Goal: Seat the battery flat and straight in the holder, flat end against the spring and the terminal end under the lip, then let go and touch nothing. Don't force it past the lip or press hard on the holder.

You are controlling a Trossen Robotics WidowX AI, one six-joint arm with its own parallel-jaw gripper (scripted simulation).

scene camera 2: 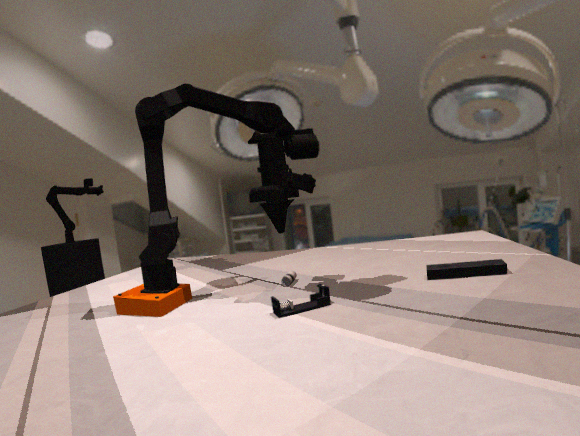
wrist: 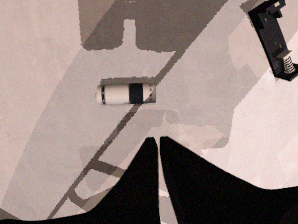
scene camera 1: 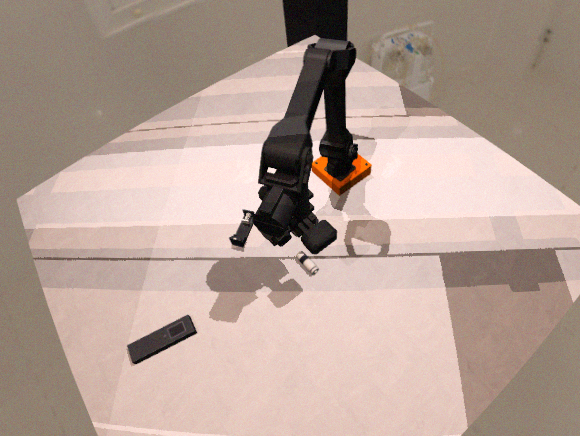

Labels:
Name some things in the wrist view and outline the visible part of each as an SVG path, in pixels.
My gripper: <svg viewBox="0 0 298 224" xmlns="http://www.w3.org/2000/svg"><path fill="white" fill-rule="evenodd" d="M156 140L154 140L154 137L146 137L144 144L141 145L141 148L138 149L136 155L130 161L124 175L121 176L121 179L114 184L114 188L110 189L92 210L88 210L86 213L74 214L74 216L53 218L53 220L51 218L51 220L21 221L3 218L3 220L0 220L0 224L161 224L160 213L158 213L160 175L158 175L158 147ZM160 137L160 156L162 172L164 172L165 177L164 183L166 189L168 189L170 200L172 200L178 224L298 224L298 186L289 186L289 188L281 189L259 188L259 186L238 179L235 175L230 175L229 172L218 168L218 165L209 163L204 157L198 156L197 153L190 151L190 149L182 144L178 144L177 141L170 139L170 137Z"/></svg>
A battery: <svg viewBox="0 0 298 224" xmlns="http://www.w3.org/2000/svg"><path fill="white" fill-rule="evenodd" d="M97 85L96 97L98 104L156 103L156 83Z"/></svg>

